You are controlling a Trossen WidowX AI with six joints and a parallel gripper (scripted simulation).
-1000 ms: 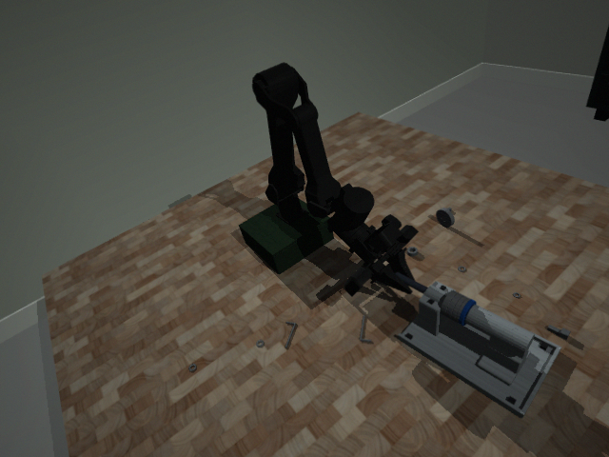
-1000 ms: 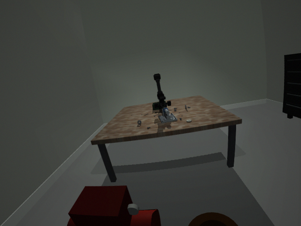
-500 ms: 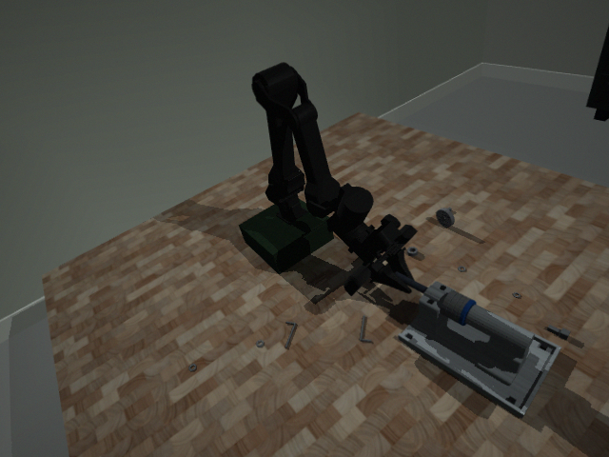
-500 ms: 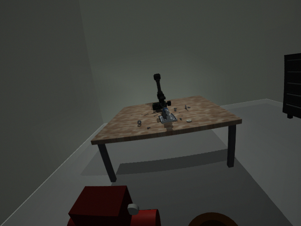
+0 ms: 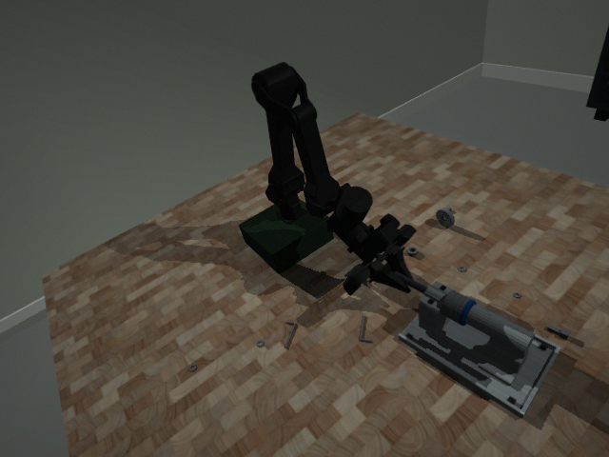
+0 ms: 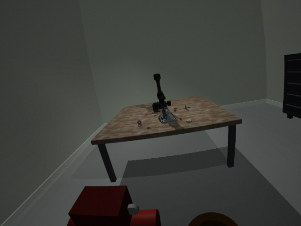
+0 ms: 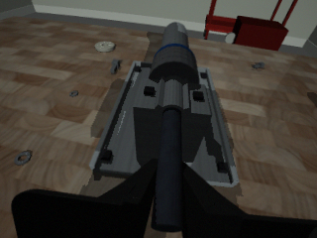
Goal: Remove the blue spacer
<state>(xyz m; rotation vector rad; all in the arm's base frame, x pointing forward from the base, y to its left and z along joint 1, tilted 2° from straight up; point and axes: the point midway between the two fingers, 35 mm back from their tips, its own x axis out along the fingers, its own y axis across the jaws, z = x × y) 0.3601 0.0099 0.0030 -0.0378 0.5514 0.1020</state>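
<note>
The dark shaft is 4 cm ahead of my gripper tip and 2 cm above it. Round my gripper tip: blue spacer ring (11 cm ahead, 1 cm to the left, 2 cm above); then grey disc (11 cm behind, 26 cm to the left, 4 cm below); then white disc (31 cm ahead, 20 cm to the left, 6 cm below).
</note>
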